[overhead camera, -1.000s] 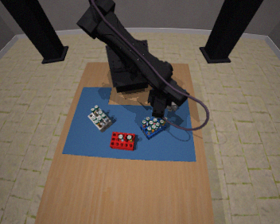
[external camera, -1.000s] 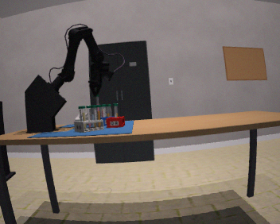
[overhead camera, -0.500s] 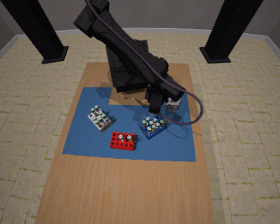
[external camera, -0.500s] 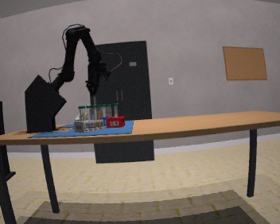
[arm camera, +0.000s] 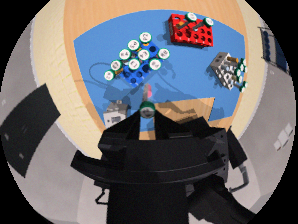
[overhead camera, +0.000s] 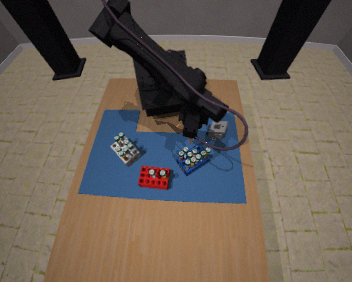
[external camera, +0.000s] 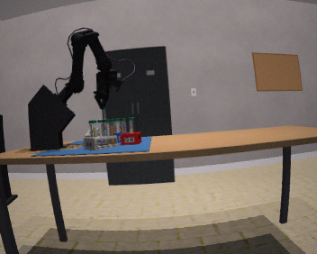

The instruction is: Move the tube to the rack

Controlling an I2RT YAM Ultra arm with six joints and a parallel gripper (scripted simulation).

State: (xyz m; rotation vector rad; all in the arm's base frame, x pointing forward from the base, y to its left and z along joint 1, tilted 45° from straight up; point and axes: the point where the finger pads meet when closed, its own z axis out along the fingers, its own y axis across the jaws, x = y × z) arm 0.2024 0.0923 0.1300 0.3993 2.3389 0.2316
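The white-capped tube lies 60 mm below my hand and 10 mm ahead of it. From my hand the other things lie so: white rack RB: 320 mm to the right, 170 mm below, 10 mm behind; blue rack RA: 170 mm below, 70 mm ahead; red rack QR: 180 mm to the right, 170 mm below, 140 mm ahead.
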